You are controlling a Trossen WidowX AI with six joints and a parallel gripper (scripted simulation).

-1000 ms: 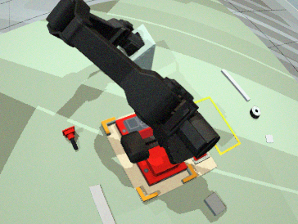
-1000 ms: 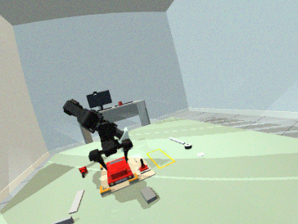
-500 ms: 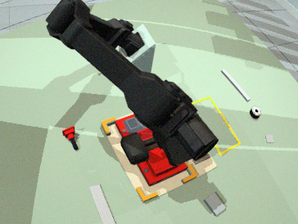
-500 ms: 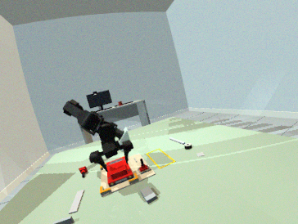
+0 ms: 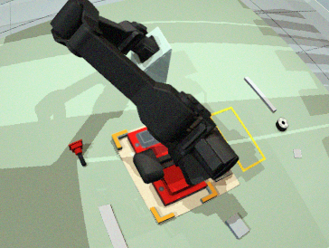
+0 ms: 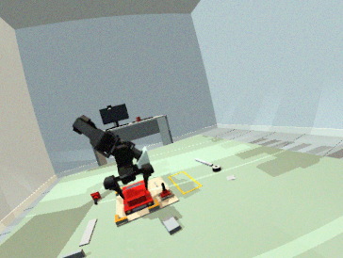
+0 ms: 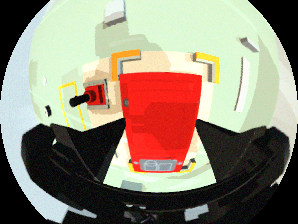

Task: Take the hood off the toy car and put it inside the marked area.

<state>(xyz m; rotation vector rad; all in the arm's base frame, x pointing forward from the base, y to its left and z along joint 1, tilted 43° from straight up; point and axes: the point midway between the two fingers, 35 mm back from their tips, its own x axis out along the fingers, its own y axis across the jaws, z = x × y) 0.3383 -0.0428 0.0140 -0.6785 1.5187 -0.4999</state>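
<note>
The red hood is right at my gripper tip. Also, from my gripper tip: grey square 6 cm ahead, 38 cm to the left, 4 cm below; then black wheel 5 cm behind, 37 cm to the left, 3 cm below.
</note>
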